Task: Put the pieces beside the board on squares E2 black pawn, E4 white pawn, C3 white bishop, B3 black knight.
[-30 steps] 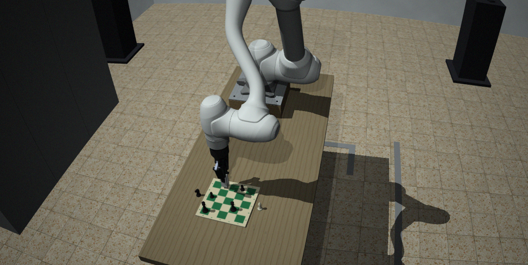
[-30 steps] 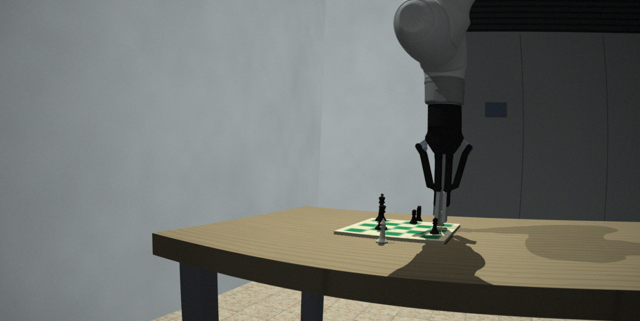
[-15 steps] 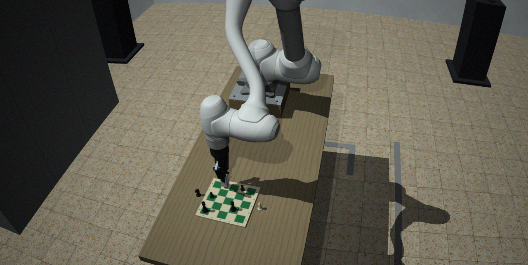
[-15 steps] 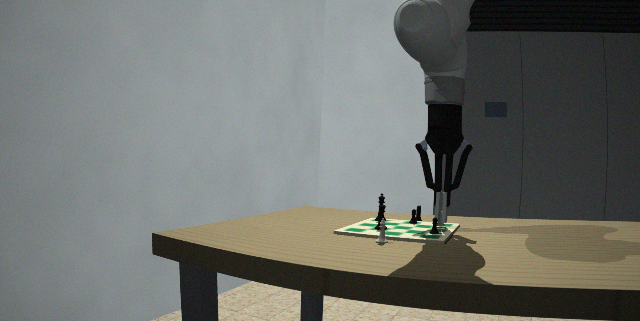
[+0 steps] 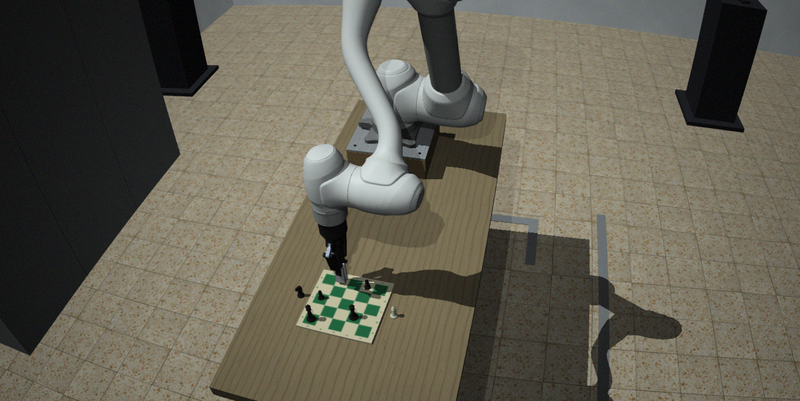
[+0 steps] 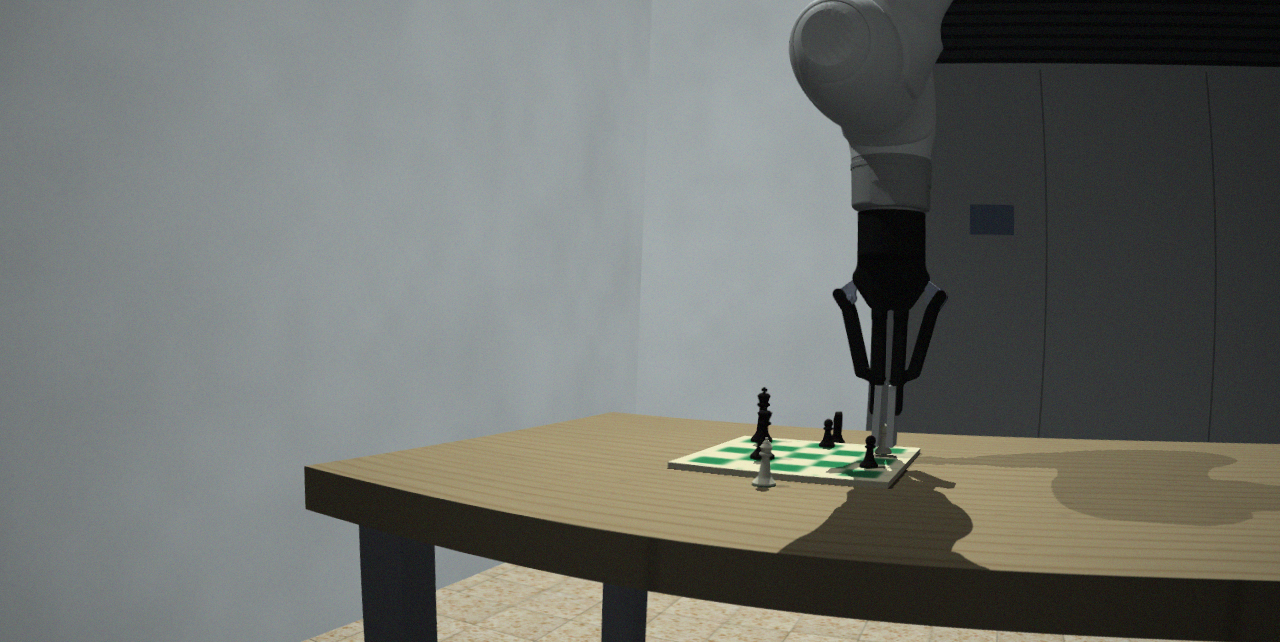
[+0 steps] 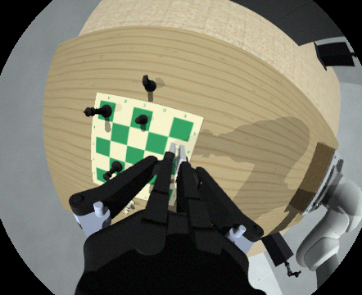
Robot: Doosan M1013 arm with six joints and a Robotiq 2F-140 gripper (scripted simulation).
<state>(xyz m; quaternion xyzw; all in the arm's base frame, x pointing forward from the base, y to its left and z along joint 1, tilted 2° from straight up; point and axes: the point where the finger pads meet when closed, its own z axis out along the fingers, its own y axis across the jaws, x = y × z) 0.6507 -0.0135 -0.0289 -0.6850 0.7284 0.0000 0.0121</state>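
The white pawn lies 30 mm below my hand. Also, from my hand: white bishop (170 mm to the left, 90 mm ahead, 30 mm below); black knight (110 mm to the right, 70 mm ahead, 30 mm below); green-and-cream chessboard (80 mm ahead, 50 mm below, 30 mm to the left).
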